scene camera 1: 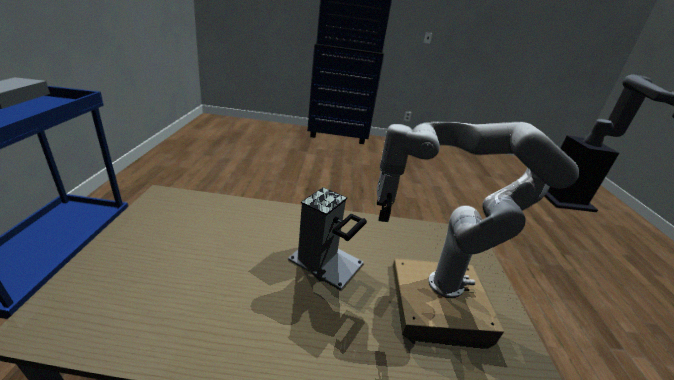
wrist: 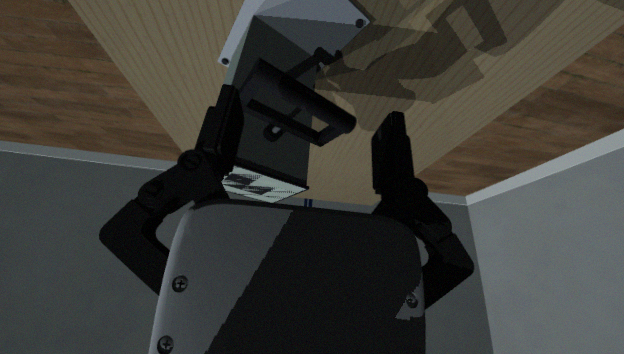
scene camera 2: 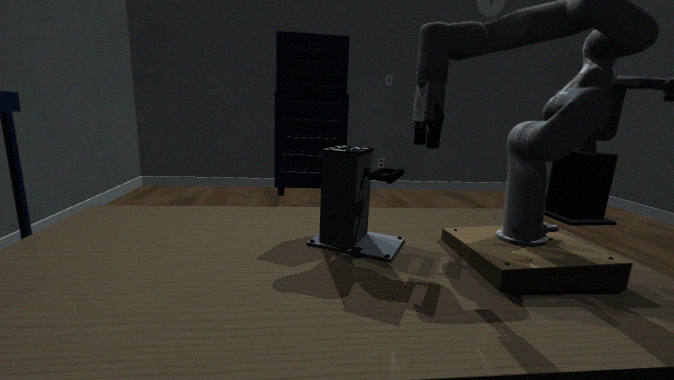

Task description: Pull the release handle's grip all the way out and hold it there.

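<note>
The release handle's black grip [scene camera 1: 356,230] [scene camera 2: 398,175] [wrist: 311,101] is a bar on a rectangular loop that sticks out from the upper side of a dark upright box [scene camera 1: 312,234] [scene camera 2: 338,200] [wrist: 295,150]. The box stands on a light metal base plate [scene camera 1: 348,266] [scene camera 2: 382,245] [wrist: 310,20]. My gripper [scene camera 1: 384,210] [scene camera 2: 427,142] [wrist: 312,113] is open and empty, pointing down. In both scene views it is above the grip and on the robot's side of it, clear of it. In the wrist view the grip shows between the fingers, farther away.
The wooden table [scene camera 1: 175,280] [scene camera 2: 150,290] carries the box and the arm's thick wooden base [scene camera 1: 450,322] [scene camera 2: 565,277]. A blue cart [scene camera 1: 107,155] stands at the left. A dark blue cabinet [scene camera 1: 345,85] [scene camera 2: 311,110] stands by the back wall. Another arm on a black pedestal [scene camera 1: 582,170] [scene camera 2: 580,190] is at the right.
</note>
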